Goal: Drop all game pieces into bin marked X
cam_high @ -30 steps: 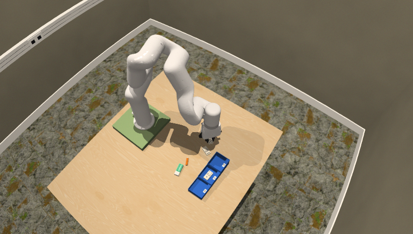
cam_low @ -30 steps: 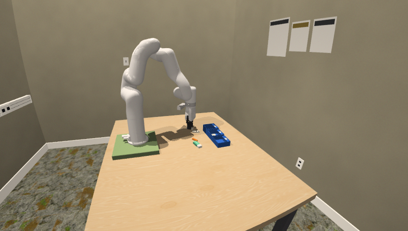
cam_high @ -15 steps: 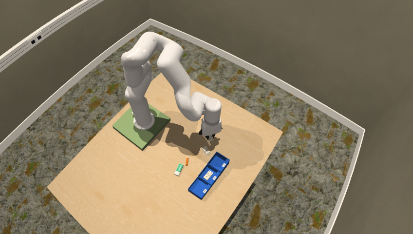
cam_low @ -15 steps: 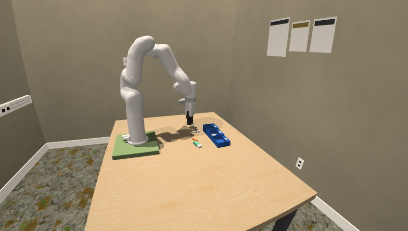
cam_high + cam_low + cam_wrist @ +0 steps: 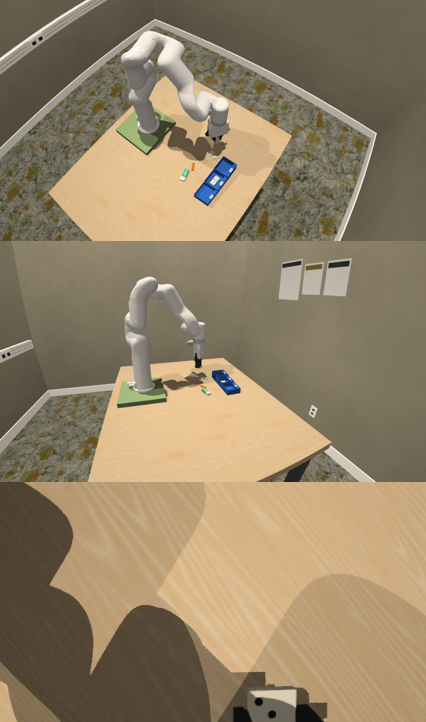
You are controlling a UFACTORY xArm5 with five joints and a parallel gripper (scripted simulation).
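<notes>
My hand is 120 mm short of the bin, 180 mm to the left of it and 60 mm above it. Also, from my hand: orange battery (20 mm behind, 180 mm to the right, 80 mm below); green-and-white item (20 mm behind, 250 mm to the right, 70 mm below).
</notes>
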